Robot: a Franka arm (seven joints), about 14 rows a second.
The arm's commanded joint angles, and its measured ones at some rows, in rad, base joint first. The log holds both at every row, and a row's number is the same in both.
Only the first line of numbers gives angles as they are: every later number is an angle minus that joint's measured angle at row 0.
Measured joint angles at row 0: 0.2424, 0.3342, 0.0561, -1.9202, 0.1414, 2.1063, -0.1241
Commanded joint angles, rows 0 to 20: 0.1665, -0.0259, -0.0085, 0.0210, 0.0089, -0.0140, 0.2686; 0.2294, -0.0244, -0.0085, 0.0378, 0.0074, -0.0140, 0.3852; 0.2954, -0.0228, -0.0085, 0.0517, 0.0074, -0.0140, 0.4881; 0.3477, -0.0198, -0.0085, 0.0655, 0.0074, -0.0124, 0.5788; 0.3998, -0.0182, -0.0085, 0.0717, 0.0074, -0.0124, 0.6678; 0.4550, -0.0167, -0.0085, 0.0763, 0.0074, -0.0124, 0.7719; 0.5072, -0.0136, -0.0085, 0.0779, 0.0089, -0.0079, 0.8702; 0.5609, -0.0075, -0.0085, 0.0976, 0.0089, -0.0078, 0.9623; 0.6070, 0.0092, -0.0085, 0.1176, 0.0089, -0.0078, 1.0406; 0.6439, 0.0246, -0.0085, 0.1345, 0.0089, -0.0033, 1.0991; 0.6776, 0.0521, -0.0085, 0.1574, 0.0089, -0.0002, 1.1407; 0.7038, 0.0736, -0.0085, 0.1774, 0.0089, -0.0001, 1.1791; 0.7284, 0.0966, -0.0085, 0.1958, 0.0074, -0.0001, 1.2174; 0.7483, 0.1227, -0.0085, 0.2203, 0.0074, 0.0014, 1.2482; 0.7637, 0.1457, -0.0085, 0.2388, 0.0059, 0.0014, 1.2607; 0.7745, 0.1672, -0.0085, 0.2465, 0.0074, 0.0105, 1.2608; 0.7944, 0.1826, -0.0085, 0.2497, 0.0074, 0.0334, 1.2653; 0.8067, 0.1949, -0.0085, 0.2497, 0.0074, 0.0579, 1.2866; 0.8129, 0.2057, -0.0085, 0.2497, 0.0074, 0.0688, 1.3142; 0.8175, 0.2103, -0.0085, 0.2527, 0.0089, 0.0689, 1.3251; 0.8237, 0.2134, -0.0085, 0.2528, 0.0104, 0.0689, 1.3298
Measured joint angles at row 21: 0.8028, 0.1957, 0.0036, 0.2187, 0.0013, 0.0783, 1.2958
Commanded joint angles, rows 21 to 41: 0.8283, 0.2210, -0.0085, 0.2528, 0.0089, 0.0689, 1.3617; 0.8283, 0.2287, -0.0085, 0.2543, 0.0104, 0.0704, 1.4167; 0.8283, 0.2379, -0.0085, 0.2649, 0.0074, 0.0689, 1.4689; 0.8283, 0.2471, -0.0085, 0.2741, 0.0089, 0.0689, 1.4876; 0.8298, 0.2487, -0.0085, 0.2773, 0.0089, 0.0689, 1.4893; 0.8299, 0.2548, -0.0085, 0.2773, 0.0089, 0.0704, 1.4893; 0.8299, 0.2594, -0.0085, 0.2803, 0.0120, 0.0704, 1.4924; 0.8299, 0.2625, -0.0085, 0.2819, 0.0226, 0.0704, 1.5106; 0.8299, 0.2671, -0.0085, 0.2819, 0.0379, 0.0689, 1.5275; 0.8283, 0.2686, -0.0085, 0.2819, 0.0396, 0.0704, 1.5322; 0.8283, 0.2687, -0.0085, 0.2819, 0.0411, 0.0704, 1.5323; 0.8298, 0.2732, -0.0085, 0.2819, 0.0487, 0.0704, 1.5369; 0.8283, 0.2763, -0.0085, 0.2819, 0.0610, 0.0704, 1.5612; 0.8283, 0.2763, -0.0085, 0.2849, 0.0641, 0.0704, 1.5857; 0.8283, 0.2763, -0.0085, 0.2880, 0.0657, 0.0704, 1.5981; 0.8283, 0.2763, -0.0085, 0.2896, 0.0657, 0.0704, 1.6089; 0.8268, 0.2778, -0.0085, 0.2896, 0.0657, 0.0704, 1.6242; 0.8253, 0.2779, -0.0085, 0.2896, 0.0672, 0.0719, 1.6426; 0.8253, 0.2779, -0.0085, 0.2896, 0.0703, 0.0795, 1.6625; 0.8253, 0.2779, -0.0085, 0.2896, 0.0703, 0.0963, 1.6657; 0.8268, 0.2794, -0.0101, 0.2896, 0.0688, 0.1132, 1.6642
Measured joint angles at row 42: 0.8143, 0.2598, 0.0011, 0.2602, 0.0522, 0.0945, 1.6400
